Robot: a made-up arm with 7 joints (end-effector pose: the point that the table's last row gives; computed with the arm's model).
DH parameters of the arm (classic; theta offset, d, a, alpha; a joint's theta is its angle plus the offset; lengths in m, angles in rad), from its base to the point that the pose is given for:
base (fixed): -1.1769 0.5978 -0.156 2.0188
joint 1: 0 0.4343 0.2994 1.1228
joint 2: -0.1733 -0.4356 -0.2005 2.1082
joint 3: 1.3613 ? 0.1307 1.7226
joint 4: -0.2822 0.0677 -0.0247 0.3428
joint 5: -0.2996 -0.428 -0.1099 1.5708
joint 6: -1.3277 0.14 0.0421 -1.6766
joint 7: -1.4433 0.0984 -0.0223 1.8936
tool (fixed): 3.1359 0.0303 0 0
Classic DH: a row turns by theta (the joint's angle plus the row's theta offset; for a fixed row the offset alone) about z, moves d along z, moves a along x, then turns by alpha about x.
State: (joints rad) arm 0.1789 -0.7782 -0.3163 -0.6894 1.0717 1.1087 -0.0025
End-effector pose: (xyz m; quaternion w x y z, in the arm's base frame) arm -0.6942 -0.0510 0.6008 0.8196 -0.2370 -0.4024 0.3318
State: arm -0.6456 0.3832 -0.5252 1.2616 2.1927 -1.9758 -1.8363
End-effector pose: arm -0.0906 0.1854 0.5621 0.0785 0.7962 0.1447 -0.5822
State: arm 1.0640 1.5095 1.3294 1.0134 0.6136 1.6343 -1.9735
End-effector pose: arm -0.1444 0.4398 0.8385 0.8865 0.1202 -0.3049 -0.3268
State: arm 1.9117 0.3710 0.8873 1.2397 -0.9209 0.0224 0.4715
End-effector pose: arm -0.3486 0.5741 0.1632 0.7791 0.1569 -0.6067 0.0178
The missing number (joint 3, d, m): -0.0832
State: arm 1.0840 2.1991 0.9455 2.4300 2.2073 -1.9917 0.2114
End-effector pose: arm -0.0800 0.3327 1.2544 0.2211 -0.9078 0.2837 0.2156
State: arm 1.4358 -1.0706 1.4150 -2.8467 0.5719 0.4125 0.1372
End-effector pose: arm -1.0130 0.5421 0.7048 0.0829 -0.4749 0.8757 -0.0270
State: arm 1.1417 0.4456 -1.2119 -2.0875 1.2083 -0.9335 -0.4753
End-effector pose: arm -0.2833 -0.1424 0.6541 0.6744 -0.0691 -0.5999 -0.4249
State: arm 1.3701 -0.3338 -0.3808 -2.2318 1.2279 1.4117 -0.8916
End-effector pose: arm -0.4929 0.1976 0.3800 0.2827 -0.5525 0.5453 -0.5635
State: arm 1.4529 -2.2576 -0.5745 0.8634 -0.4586 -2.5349 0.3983
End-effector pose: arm -1.0871 0.1387 0.9680 0.3448 0.5664 0.5974 -0.4510
